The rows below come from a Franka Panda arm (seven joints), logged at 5 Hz.
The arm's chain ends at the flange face. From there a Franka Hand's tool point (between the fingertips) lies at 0.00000 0.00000 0.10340 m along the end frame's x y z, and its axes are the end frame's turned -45 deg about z.
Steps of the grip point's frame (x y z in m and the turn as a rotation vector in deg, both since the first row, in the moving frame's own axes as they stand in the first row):
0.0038 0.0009 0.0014 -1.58 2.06 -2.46
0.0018 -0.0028 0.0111 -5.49 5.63 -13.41
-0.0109 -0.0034 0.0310 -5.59 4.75 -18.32
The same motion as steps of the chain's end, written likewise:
-0.0013 -0.0013 0.0015 0.34 2.57 -2.46
-0.0147 -0.0014 0.0121 0.10 7.86 -13.41
-0.0232 0.0063 0.0318 -0.59 7.31 -18.32

